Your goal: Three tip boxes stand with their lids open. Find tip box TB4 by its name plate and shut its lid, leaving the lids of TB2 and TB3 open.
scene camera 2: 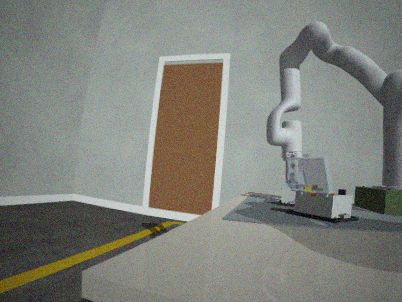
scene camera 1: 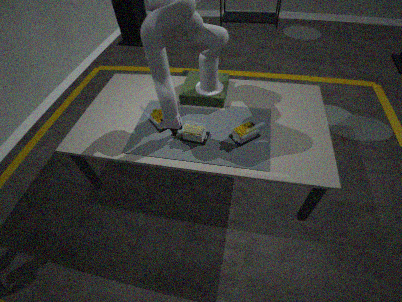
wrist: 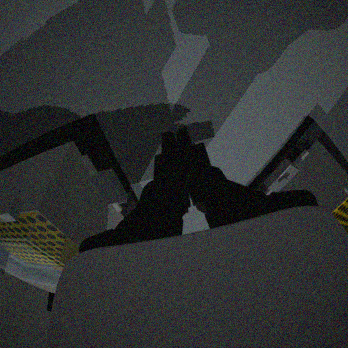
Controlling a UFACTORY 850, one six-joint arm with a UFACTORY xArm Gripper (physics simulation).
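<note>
My gripper [scene camera 1: 176,132] [wrist: 179,147] is shut and empty, low between the left and middle tip boxes. In scene camera 2 it is partly behind a clear lid. The middle tip box [scene camera 1: 193,134] [wrist: 35,237] has pale, veiled yellow tips; its clear lid appears to lie down over them. The left tip box [scene camera 1: 156,117] [wrist: 343,212] shows bright yellow tips, partly hidden by the arm. The right tip box [scene camera 1: 245,132] [scene camera 2: 322,204] has its clear lid [scene camera 2: 316,172] raised. The name plates are too dark and blurred to read, so I cannot tell which is TB4.
The boxes stand on a grey mat [scene camera 1: 250,160] on the pale table [scene camera 1: 305,165]. The arm's green base block [scene camera 1: 189,96] [scene camera 2: 370,199] stands behind them. The right box's raised lid leans out to its right in scene camera 1.
</note>
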